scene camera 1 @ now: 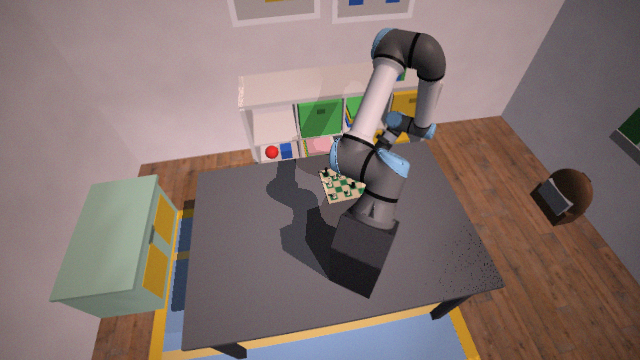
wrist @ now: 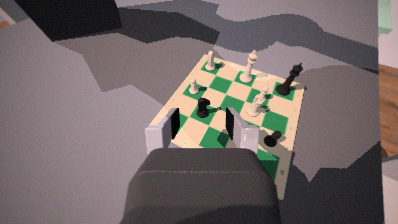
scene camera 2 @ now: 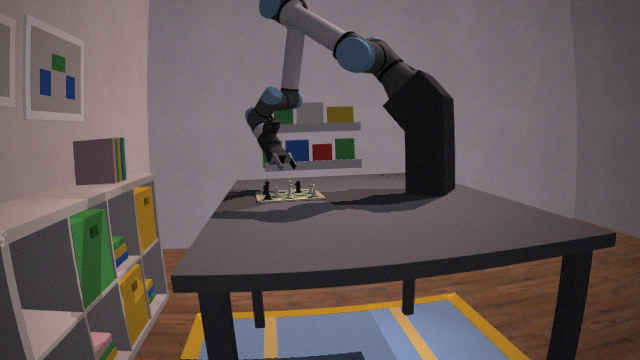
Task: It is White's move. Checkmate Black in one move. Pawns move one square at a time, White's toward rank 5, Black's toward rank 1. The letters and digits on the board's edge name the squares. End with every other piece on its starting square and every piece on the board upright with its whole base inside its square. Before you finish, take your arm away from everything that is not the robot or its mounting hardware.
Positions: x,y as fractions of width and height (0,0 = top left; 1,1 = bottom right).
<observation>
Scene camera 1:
chessboard: 0.53,0.52
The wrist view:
gripper: 0.51,0.52
chessboard: 0.56,0.39
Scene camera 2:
gripper: 0.45,0.47
</observation>
